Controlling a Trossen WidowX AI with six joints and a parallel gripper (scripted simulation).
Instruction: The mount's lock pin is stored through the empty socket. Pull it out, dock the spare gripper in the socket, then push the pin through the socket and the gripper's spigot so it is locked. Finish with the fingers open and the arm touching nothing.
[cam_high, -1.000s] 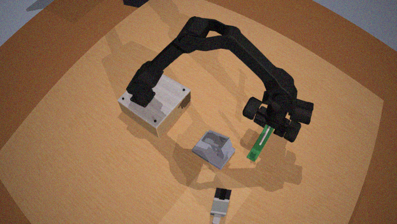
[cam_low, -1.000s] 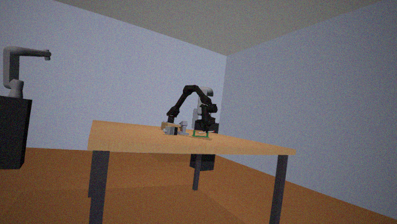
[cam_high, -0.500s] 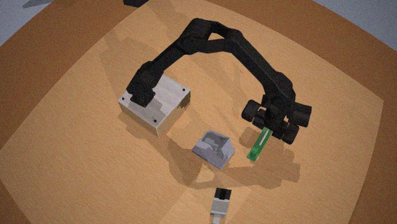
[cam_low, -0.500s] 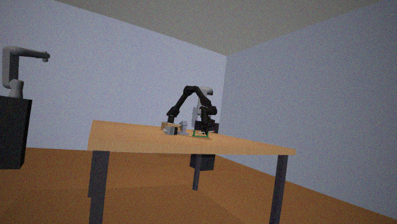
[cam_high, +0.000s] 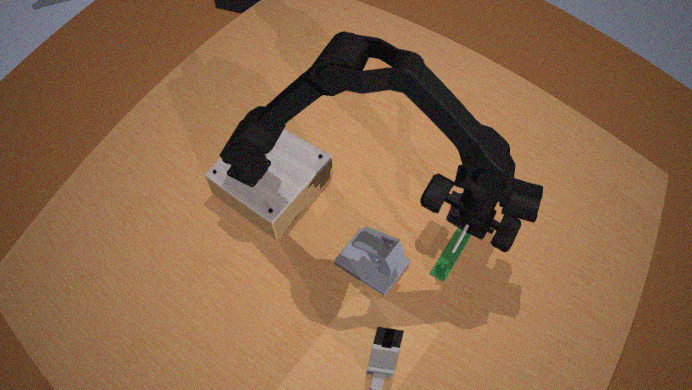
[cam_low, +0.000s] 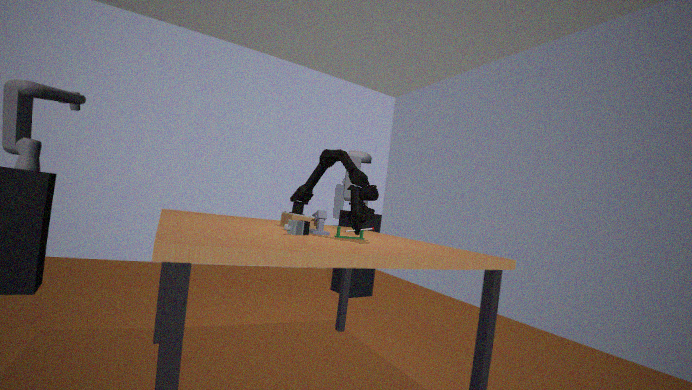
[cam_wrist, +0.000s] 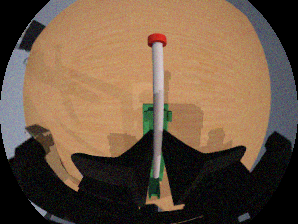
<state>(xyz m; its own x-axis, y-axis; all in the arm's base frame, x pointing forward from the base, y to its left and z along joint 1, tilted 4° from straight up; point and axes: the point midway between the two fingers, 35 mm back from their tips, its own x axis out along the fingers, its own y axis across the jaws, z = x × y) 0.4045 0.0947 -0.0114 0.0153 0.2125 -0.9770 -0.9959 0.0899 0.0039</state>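
My gripper tip is now 4 cm to the left of the green bracket and 1 cm below it. Also, from my gripper tip: spare gripper: 30 cm to the right, 3 cm behind, 1 cm above; then grey mount: 13 cm to the right, 12 cm behind, 3 cm above.
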